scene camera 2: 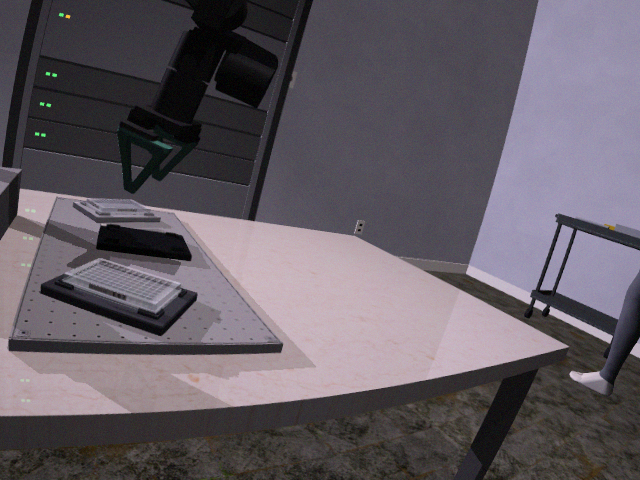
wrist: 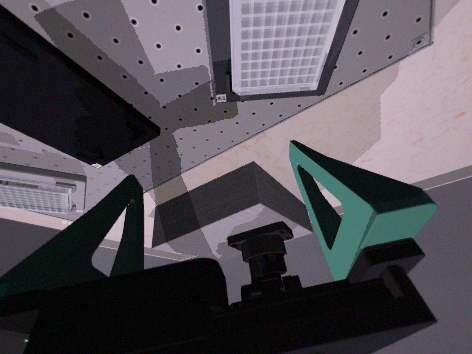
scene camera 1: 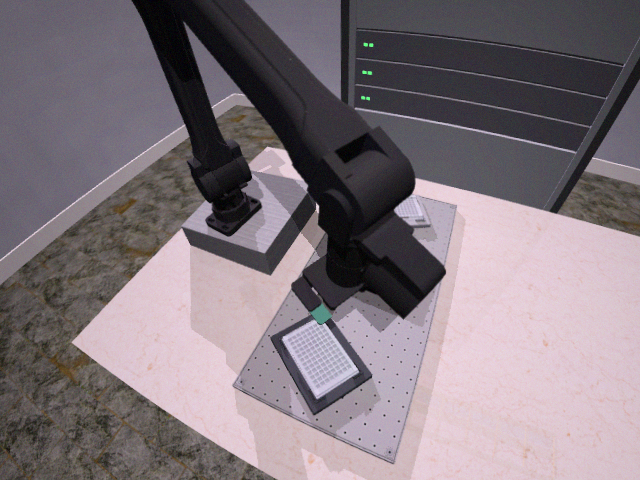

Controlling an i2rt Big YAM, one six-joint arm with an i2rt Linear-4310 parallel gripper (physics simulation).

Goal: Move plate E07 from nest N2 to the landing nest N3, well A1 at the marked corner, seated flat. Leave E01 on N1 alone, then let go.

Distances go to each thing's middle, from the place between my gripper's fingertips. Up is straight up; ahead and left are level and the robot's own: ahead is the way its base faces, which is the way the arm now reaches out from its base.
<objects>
My hand is 1 cm short of the black nest (scene camera 2: 111, 237), 17 cm to the right of it and 13 cm above it.
</objects>
